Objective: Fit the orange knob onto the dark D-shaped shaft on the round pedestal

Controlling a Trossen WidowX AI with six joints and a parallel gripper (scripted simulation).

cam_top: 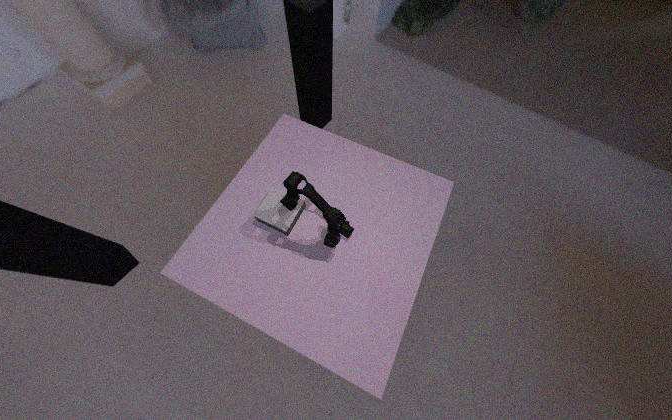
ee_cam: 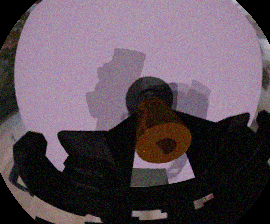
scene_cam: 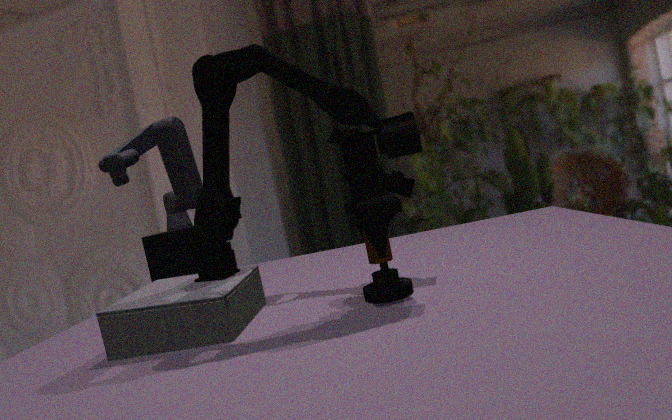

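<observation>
The orange knob is 20 mm above my gripper tip. Round my gripper tip: round pedestal 40 mm below.
</observation>
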